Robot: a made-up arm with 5 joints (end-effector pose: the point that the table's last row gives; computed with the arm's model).
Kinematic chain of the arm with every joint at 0, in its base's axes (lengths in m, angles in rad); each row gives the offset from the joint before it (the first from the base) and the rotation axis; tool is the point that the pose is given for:
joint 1: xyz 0 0 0.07 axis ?
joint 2: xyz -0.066 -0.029 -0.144 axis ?
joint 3: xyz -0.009 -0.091 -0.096 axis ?
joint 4: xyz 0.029 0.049 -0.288 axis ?
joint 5: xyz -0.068 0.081 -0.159 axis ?
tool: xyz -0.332 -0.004 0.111
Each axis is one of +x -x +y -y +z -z.
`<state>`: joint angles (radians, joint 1 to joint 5).
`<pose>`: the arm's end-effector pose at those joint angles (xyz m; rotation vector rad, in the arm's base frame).
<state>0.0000 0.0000 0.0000 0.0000 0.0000</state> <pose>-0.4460 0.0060 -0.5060 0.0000 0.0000 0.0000</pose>
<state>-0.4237 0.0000 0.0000 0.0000 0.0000</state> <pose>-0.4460 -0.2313 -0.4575 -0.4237 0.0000 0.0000</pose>
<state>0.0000 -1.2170 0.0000 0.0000 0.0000</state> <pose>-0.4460 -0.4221 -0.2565 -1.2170 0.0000 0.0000</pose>
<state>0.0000 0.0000 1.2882 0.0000 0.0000</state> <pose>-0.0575 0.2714 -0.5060 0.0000 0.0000 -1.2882</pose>
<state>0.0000 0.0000 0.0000 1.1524 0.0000</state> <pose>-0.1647 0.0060 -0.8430 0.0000 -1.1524 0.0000</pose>
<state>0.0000 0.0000 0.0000 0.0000 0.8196</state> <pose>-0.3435 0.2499 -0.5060 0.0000 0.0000 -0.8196</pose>
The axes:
joint 1: +x
joint 2: +x
joint 3: -z
joint 4: -y
joint 5: -z

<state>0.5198 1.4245 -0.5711 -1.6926 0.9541</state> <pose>-0.2792 0.0634 0.2074 0.5288 0.8799 0.8087</pose>
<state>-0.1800 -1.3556 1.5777 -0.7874 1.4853</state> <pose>0.3860 -0.4015 -0.0603 -0.0382 -1.1202 -2.8525</pose>
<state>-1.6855 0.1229 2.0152 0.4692 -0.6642</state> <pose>-0.0417 -0.7131 -0.0494 -1.7755 -1.1904 -1.0071</pose>
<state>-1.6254 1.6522 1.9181 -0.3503 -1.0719</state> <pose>-0.1616 0.0173 -0.2415 0.3851 0.0386 -0.8376</pose>
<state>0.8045 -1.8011 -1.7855 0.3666 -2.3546</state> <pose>-0.0185 -0.1547 -0.3601 -0.4476 -0.6436 -2.0929</pose>
